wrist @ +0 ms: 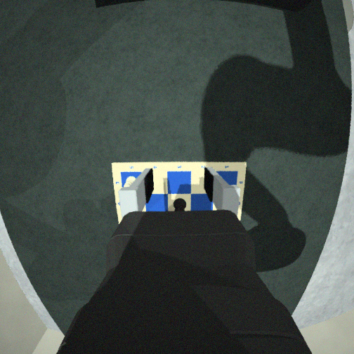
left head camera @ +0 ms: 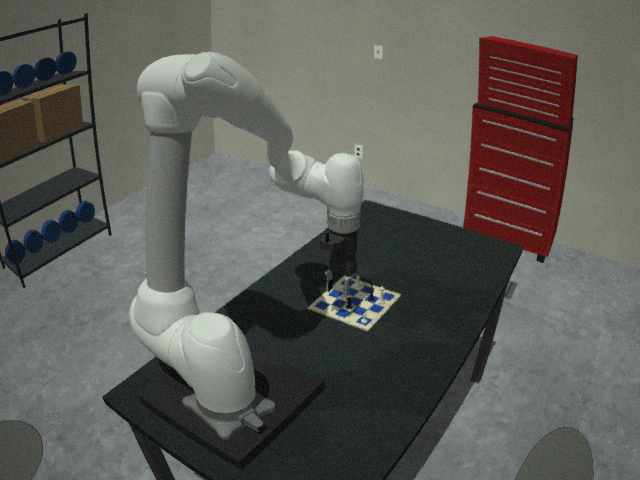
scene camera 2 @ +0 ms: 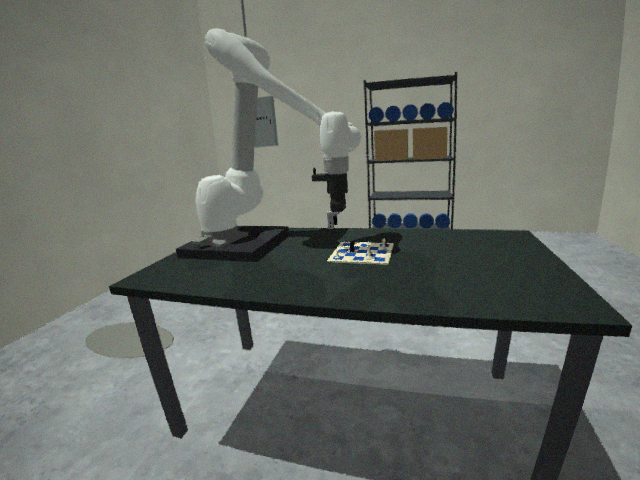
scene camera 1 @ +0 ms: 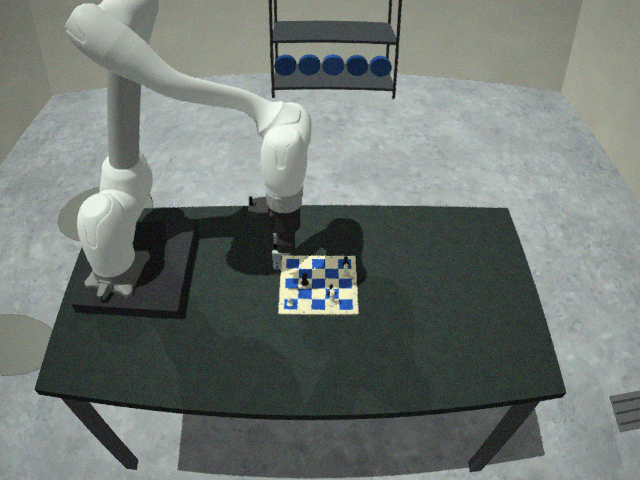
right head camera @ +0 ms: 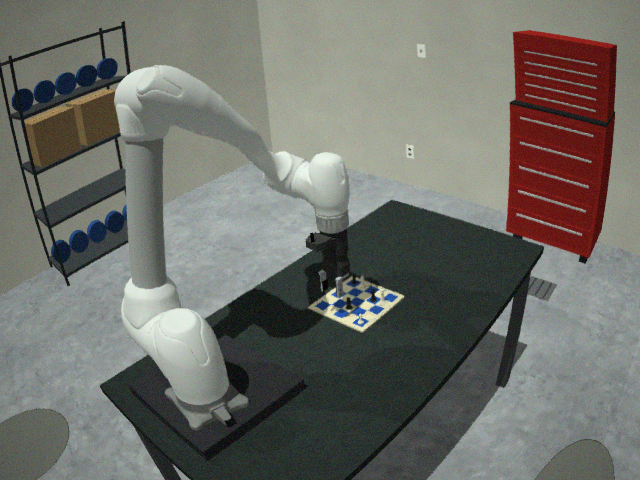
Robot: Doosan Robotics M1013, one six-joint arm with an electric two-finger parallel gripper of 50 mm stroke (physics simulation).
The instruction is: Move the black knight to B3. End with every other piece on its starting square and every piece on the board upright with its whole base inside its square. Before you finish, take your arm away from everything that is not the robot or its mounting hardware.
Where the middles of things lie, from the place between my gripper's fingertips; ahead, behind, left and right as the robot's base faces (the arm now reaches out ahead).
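Labels:
The chessboard (scene camera 1: 322, 271) is sitting 100 mm below my hand, and it's 110 mm ahead of my hand and 20 mm to the left of it.

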